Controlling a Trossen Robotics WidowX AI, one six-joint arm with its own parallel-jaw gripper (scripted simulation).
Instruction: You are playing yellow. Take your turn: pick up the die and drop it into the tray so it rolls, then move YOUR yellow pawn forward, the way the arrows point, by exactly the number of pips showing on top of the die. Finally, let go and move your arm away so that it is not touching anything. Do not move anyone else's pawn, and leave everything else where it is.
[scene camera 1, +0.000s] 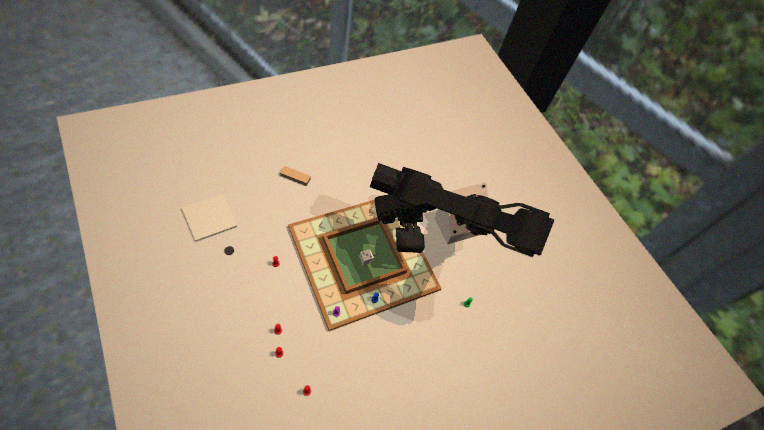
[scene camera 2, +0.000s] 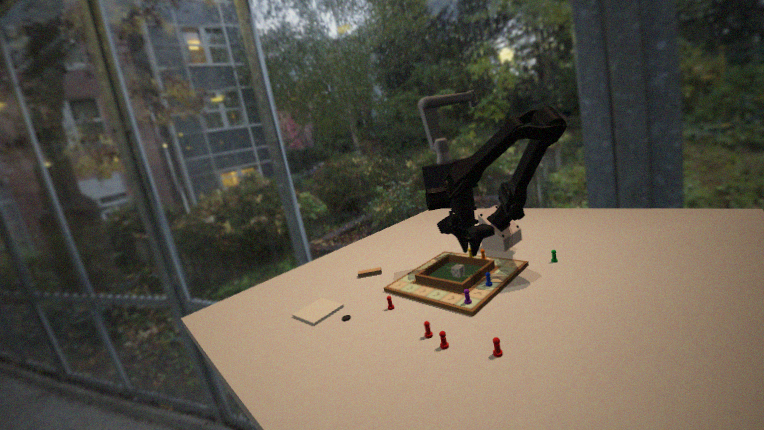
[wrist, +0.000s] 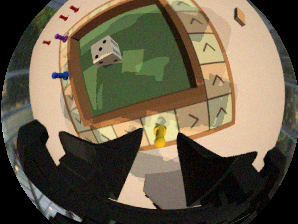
Scene:
my gripper: scene camera 1 402, 232; scene camera 2; wrist
same spot on my gripper: (wrist: 208, 177) = (scene camera 2: 459, 233)

